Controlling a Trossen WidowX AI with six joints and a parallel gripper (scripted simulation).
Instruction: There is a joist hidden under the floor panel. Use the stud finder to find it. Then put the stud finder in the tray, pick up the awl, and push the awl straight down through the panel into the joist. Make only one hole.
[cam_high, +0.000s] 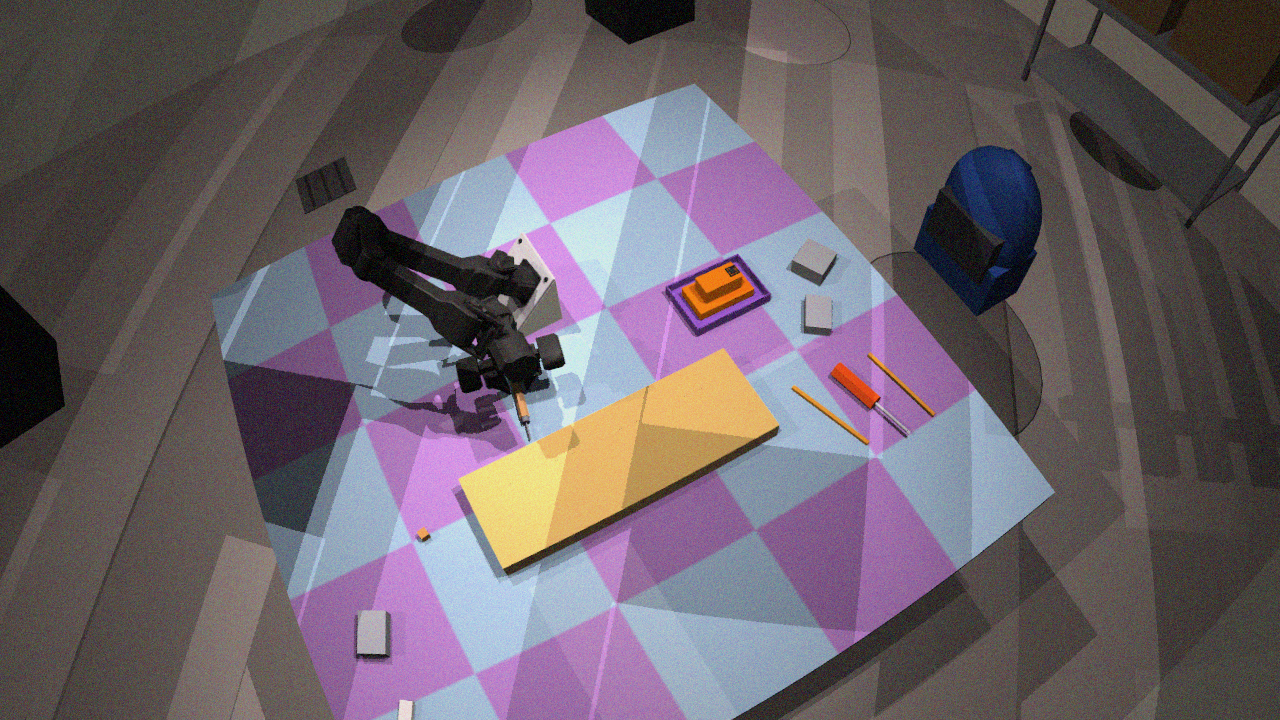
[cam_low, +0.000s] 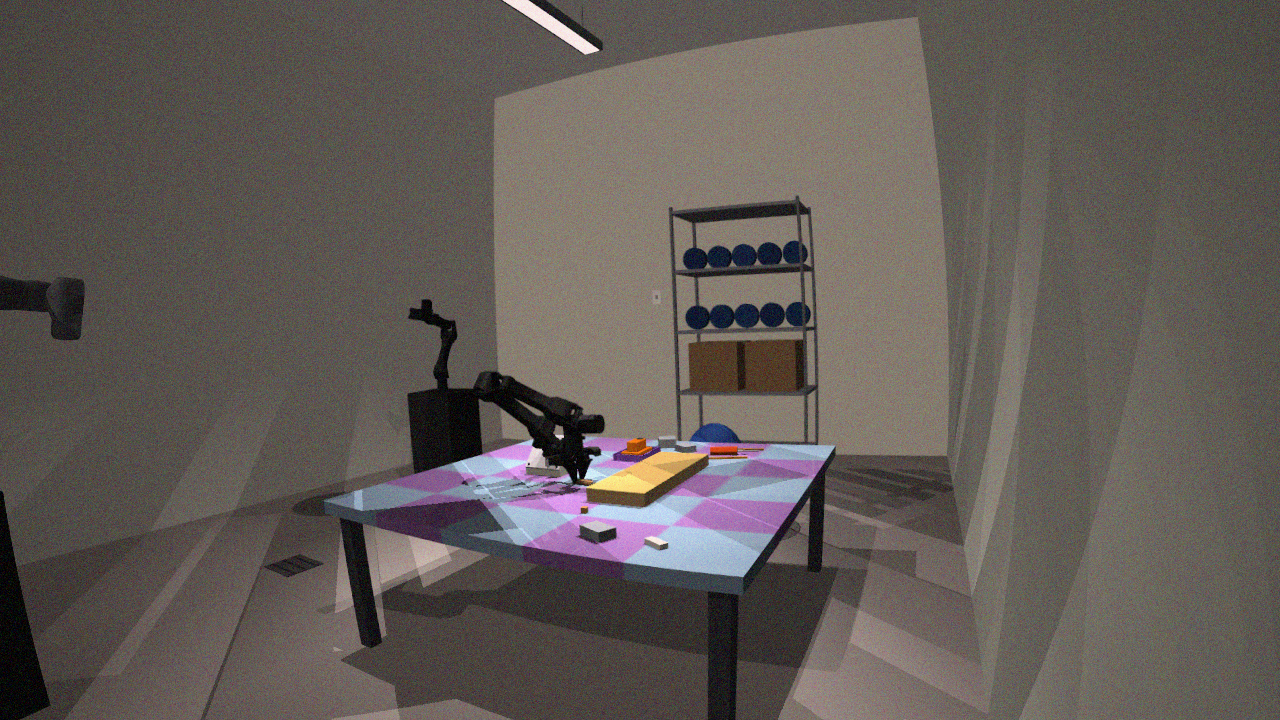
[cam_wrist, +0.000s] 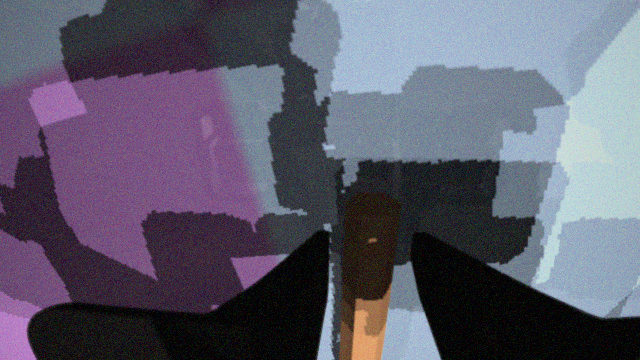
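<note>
My gripper tip is 50 mm short of the awl and 20 mm to the left of it. Also, from my gripper tip: purple tray: 420 mm to the left, 40 mm ahead, 10 mm above; then small orange cube: 280 mm to the right, 150 mm ahead, 10 mm above; then orange stud finder: 430 mm to the left, 50 mm above, 40 mm ahead.
</note>
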